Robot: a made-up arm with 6 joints.
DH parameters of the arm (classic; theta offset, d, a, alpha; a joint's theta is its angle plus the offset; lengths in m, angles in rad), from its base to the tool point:
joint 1: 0 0.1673 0 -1.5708
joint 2: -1.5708 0 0.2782 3.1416
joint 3: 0 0 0 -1.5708
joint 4: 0 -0.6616 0 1.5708
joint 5: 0 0.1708 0 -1.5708
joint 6: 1.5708 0 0 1.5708
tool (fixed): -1.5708 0 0 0
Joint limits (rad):
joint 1: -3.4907..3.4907
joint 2: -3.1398..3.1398
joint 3: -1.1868..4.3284
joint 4: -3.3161..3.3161
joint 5: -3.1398..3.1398
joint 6: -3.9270..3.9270
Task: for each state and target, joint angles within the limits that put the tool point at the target. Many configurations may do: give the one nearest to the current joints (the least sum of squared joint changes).
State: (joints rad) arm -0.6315 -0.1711 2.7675 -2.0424 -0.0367 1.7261
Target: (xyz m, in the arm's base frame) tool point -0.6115 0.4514 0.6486
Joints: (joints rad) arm -0.5424 -0.4334 2.5955 -1.9993 -0.0367 1.7261
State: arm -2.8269 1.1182 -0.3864 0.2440 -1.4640 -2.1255
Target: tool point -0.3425 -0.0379 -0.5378
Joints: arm -2.5687 1.7157 0.0828 0.4498 -1.4640 -2.1255
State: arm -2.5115 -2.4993 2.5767 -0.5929 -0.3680 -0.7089
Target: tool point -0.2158 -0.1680 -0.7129
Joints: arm -2.0582 -2.9755 2.3832 -0.8557 -0.3680 -0.7089
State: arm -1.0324 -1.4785 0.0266 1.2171 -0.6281 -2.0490
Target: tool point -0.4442 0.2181 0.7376
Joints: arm -0.6264 -1.8309 -0.1528 1.0584 -0.6281 -2.0490
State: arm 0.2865 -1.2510 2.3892 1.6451 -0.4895 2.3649
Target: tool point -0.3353 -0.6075 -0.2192
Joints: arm 1.0407 -1.0863 2.6604 1.4659 -0.4895 2.3649
